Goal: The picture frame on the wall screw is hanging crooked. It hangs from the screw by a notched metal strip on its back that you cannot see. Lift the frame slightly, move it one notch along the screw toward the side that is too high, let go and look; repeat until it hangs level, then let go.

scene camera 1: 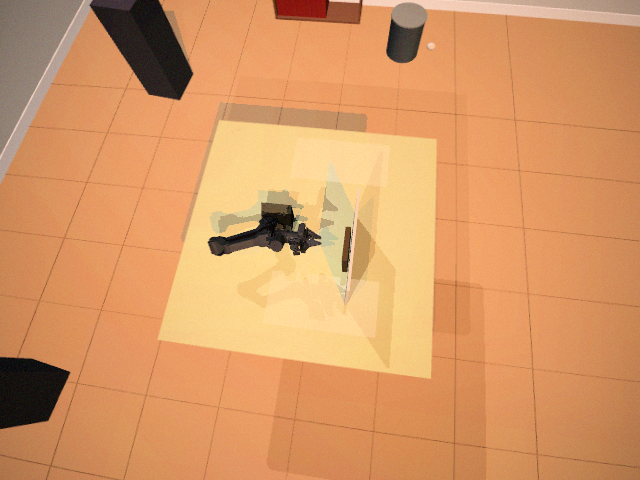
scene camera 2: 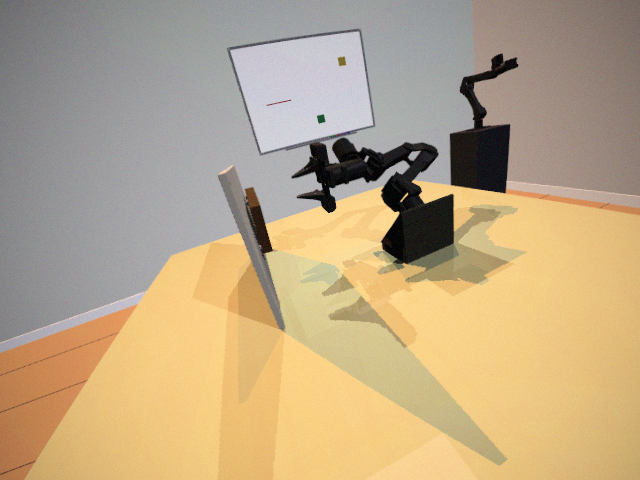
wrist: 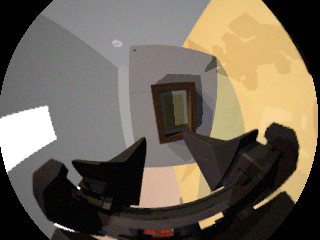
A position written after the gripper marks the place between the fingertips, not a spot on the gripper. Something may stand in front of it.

Observation:
In view: the gripper [scene camera 2: 294, 187], a brown picture frame [scene camera 2: 265, 245] and an upright wall panel [scene camera 2: 234, 194].
The brown picture frame also shows in the wrist view [wrist: 175, 104]. The gripper shows as well in the wrist view [wrist: 164, 137]. The upright wall panel also shows in the wrist view [wrist: 148, 64].

